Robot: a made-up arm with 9 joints.
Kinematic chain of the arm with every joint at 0, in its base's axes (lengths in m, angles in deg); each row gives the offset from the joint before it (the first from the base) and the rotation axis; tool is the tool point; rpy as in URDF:
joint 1: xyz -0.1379 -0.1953 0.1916 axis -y
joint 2: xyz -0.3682 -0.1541 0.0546 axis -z
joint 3: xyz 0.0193 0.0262 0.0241 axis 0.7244 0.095 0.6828
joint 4: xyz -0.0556 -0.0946 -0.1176 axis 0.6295 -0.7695 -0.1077
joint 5: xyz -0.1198 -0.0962 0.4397 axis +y
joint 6: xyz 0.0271 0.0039 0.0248 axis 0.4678 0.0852 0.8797
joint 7: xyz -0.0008 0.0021 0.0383 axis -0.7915 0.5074 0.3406
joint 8: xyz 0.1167 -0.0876 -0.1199 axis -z
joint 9: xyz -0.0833 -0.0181 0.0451 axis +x
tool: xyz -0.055 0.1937 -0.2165 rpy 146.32 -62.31 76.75
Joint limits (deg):
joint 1: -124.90..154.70
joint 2: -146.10..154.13
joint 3: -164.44..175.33
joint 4: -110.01..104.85
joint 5: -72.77..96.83
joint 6: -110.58..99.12
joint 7: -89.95..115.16
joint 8: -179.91..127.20
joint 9: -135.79..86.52
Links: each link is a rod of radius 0.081 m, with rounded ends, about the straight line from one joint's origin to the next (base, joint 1, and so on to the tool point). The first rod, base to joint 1, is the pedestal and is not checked.
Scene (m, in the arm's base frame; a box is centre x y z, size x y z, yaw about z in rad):
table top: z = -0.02
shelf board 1: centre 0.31 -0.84 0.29 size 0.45 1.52 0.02 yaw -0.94
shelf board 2: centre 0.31 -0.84 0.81 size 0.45 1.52 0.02 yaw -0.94
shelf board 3: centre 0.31 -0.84 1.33 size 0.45 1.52 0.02 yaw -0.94
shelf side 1: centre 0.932 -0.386 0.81 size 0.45 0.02 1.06 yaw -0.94
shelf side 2: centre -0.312 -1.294 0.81 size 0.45 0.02 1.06 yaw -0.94
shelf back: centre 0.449 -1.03 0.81 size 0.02 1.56 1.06 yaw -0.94
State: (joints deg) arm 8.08 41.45 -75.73 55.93 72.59 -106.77 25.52 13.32 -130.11
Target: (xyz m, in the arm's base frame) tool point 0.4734 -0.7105 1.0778
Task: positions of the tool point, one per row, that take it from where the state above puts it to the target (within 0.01 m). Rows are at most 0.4 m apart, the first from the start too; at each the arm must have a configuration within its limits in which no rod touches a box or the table.
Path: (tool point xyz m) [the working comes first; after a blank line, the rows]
Joints at the target: -88.38 -5.73 -25.23 44.58 73.19 -85.01 33.23 -17.62 -127.07
Straight joint move there: touches shelf board 3.

1: -0.6279 0.3162 0.6504
2: -0.5612 0.1832 0.9014
3: -0.3693 0.0140 1.0918
4: -0.0910 -0.1689 1.1608
5: 0.2034 -0.3409 1.0778
6: 0.3571 -0.5091 1.1141
7: 0.4734 -0.7106 1.0778

